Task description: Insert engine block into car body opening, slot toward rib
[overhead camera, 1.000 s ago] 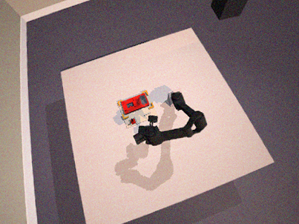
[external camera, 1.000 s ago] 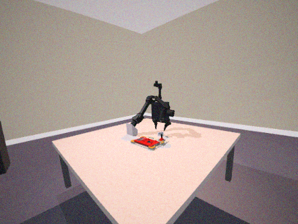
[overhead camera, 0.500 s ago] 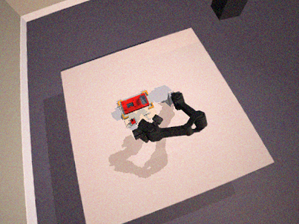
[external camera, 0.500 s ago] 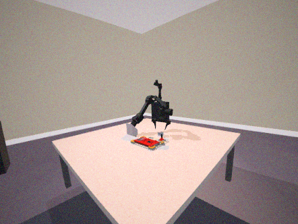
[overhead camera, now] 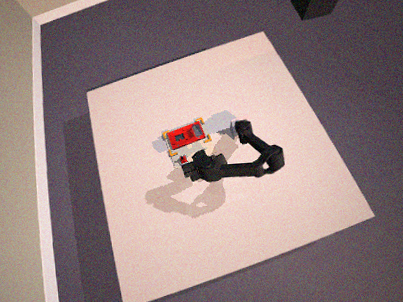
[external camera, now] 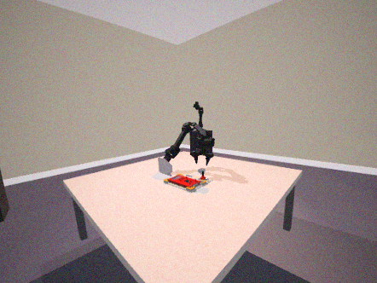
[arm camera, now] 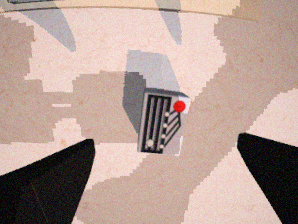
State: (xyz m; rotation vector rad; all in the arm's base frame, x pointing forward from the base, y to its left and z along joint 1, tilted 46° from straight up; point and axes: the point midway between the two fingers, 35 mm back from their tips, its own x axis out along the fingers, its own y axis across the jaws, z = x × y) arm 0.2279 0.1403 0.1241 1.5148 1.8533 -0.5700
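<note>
The engine block is 5 cm below my gripper tip.
</note>
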